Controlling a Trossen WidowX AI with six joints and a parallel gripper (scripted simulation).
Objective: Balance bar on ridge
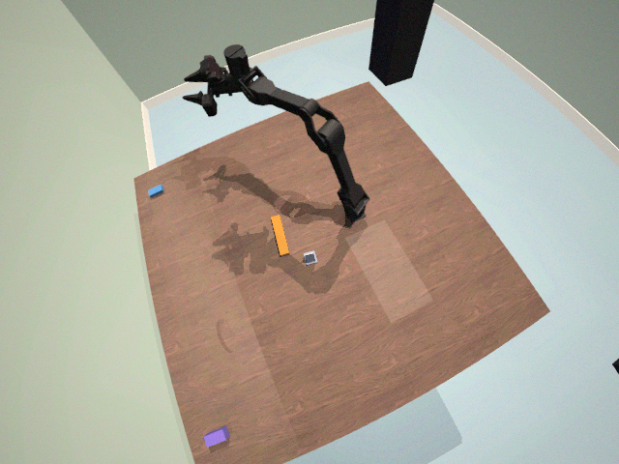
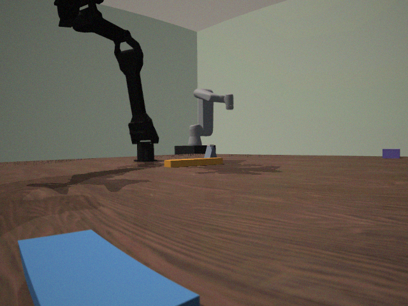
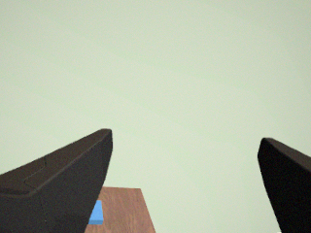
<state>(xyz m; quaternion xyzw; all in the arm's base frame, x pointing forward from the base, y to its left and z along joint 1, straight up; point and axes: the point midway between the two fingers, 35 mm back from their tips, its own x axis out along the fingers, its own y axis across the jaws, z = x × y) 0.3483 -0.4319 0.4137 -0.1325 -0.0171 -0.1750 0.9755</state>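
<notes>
Now: gripper tip 41 cm above the orange bar, 40 cm to the right of it and 8 cm past it. Also, from my gripper tip: purple block (94 cm to the left, 40 cm below, 36 cm ahead); blue block (41 cm below, 36 cm ahead, 6 cm to the right).
</notes>
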